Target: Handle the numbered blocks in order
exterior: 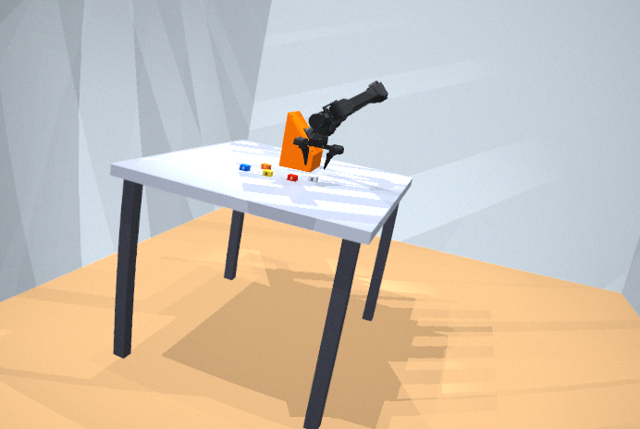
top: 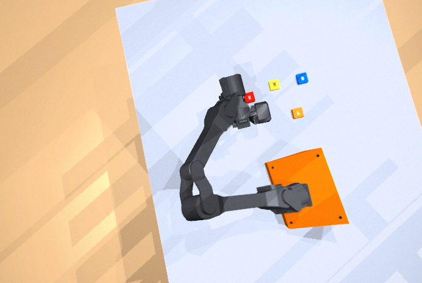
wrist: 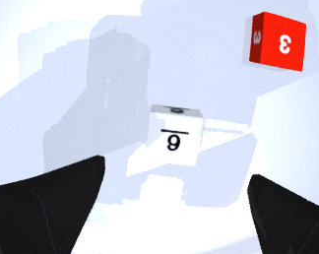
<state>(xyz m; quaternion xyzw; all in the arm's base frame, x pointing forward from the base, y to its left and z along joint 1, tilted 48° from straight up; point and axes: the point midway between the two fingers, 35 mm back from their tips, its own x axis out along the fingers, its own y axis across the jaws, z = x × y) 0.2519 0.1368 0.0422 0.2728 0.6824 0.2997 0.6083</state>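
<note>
The white block is 4 cm below my gripper tip. Also, from my gripper tip: yellow block: 10 cm ahead, 15 cm to the right, 4 cm below; then red block: 7 cm ahead, 6 cm to the right, 4 cm below; then orange block: 1 cm behind, 20 cm to the right, 4 cm below.
</note>
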